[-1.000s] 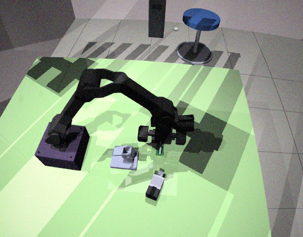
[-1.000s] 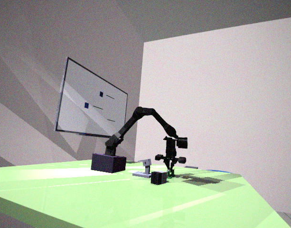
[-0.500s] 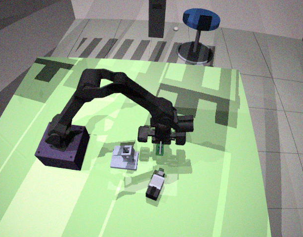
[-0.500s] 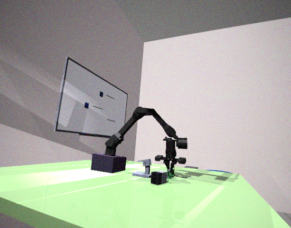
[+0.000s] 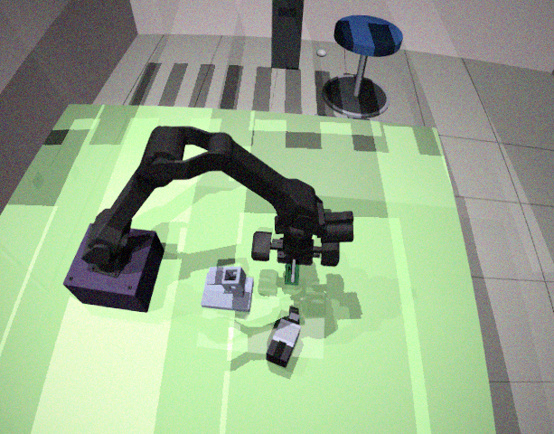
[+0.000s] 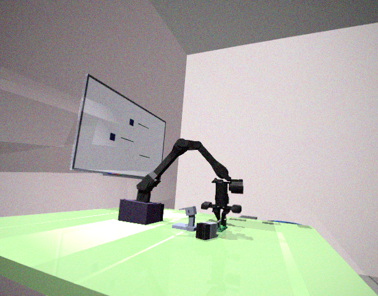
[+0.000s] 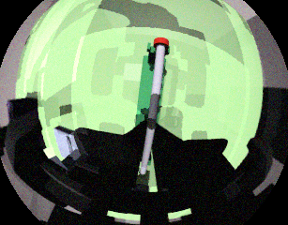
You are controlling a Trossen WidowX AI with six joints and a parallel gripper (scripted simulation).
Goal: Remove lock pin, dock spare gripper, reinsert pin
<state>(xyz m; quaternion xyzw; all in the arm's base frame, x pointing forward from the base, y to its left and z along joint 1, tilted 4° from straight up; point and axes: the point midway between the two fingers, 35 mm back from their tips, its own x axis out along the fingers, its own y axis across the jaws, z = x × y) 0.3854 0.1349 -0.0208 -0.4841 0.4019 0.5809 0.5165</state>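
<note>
The green fixture lies 20 mm to the left of my gripper tip. The rest, counted from my gripper tip: spare gripper (20 mm ahead, 180 mm to the right, 10 mm above); then grey mount (120 mm behind, 100 mm to the right, 30 mm above).
</note>
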